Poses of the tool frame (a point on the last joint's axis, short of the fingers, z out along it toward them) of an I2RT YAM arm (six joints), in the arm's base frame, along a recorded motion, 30 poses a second.
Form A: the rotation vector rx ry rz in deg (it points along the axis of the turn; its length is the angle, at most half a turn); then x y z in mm.
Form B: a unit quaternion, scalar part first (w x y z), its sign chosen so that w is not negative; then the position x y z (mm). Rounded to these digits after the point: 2 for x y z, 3 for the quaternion.
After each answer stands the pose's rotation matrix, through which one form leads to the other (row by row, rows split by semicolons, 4 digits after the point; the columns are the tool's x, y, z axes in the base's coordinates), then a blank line. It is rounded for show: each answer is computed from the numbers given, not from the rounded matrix.
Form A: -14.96 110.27 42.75 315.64 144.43 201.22
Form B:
0.506 -0.108 0.798 0.309 315.64 144.43 201.22
-0.4646 -0.4857 0.7404; 0.1403 0.7852 0.6031; -0.8744 0.3841 -0.2966

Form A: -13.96 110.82 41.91 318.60 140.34 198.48
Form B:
0.505 -0.101 0.802 0.303 318.60 140.34 198.48
-0.4690 -0.4683 0.7489; 0.1445 0.7958 0.5881; -0.8713 0.3840 -0.3056

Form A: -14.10 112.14 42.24 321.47 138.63 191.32
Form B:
0.495 -0.102 0.808 0.304 321.47 138.63 191.32
-0.4893 -0.4651 0.7377; 0.1372 0.7943 0.5918; -0.8613 0.3907 -0.3249

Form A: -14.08 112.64 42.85 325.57 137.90 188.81
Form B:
0.490 -0.101 0.809 0.308 325.57 137.90 188.81
-0.4996 -0.4654 0.7306; 0.1379 0.7900 0.5975; -0.8552 0.3992 -0.3305

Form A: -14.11 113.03 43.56 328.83 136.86 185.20
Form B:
0.485 -0.101 0.810 0.312 328.83 136.86 185.20
-0.5087 -0.4671 0.7232; 0.1391 0.7844 0.6044; -0.8496 0.4081 -0.3341

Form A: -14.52 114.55 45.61 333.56 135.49 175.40
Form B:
0.468 -0.103 0.815 0.325 333.56 135.49 175.40
-0.5400 -0.4725 0.6965; 0.1356 0.7679 0.6261; -0.8307 0.4325 -0.3506

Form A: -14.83 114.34 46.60 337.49 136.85 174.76
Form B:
0.467 -0.105 0.813 0.331 337.49 136.85 174.76
-0.5421 -0.4809 0.6891; 0.1378 0.7581 0.6374; -0.8289 0.4405 -0.3447

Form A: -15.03 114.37 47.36 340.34 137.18 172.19
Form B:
0.464 -0.107 0.812 0.336 340.34 137.18 172.19
-0.5464 -0.4857 0.6822; 0.1388 0.7508 0.6457; -0.8259 0.4475 -0.3429

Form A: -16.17 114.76 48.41 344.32 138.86 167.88
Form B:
0.457 -0.115 0.813 0.343 344.32 138.86 167.88
-0.5559 -0.4995 0.6644; 0.1273 0.7387 0.6619; -0.8215 0.4525 -0.3471

